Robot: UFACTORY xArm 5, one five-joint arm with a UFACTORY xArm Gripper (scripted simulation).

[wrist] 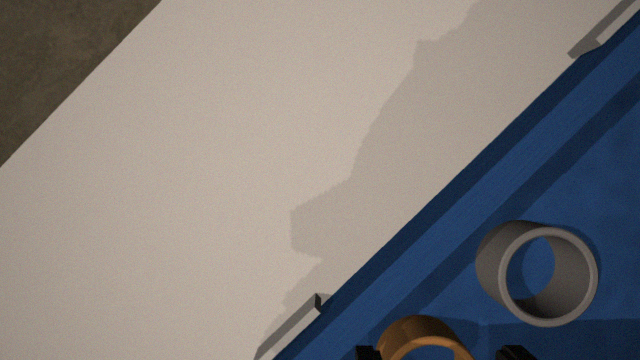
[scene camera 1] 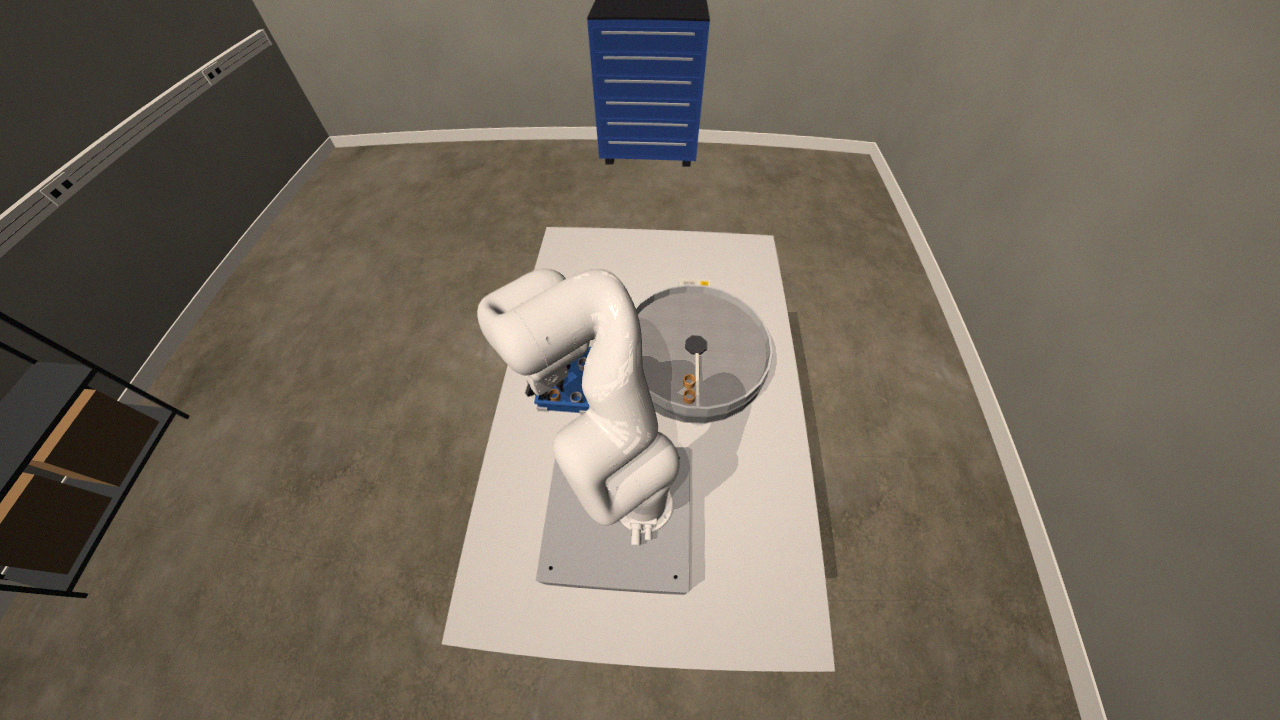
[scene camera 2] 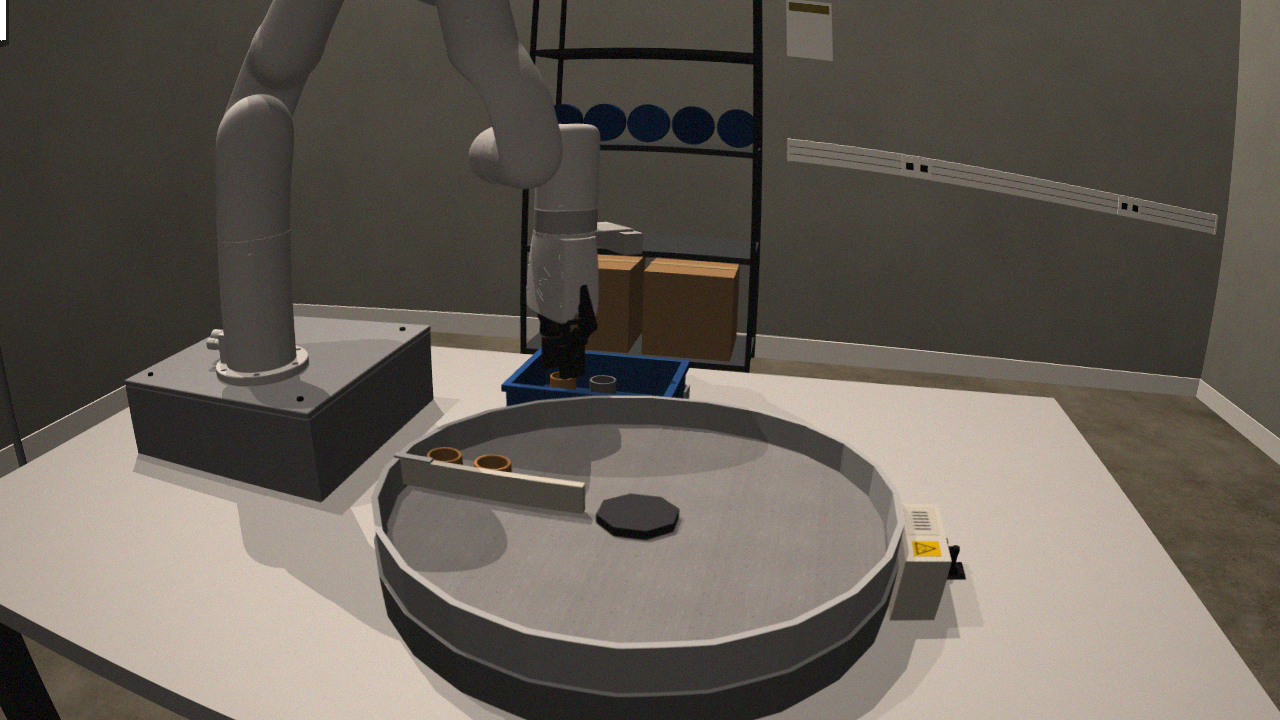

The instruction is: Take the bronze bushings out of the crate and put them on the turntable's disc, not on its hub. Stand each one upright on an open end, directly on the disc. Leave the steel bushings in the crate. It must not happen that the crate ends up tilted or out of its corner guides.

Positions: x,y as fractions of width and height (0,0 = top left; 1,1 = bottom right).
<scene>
In view: a blue crate (scene camera 2: 0.50,0.52), a steel bushing (wrist: 0.90,0.80) and a turntable disc (scene camera 2: 0.60,0.74).
The blue crate is seen too in the wrist view (wrist: 0.89,0.47) and in scene camera 1 (scene camera 1: 0.45,0.53). The turntable disc shows as well in scene camera 1 (scene camera 1: 0.57,0.49).
</scene>
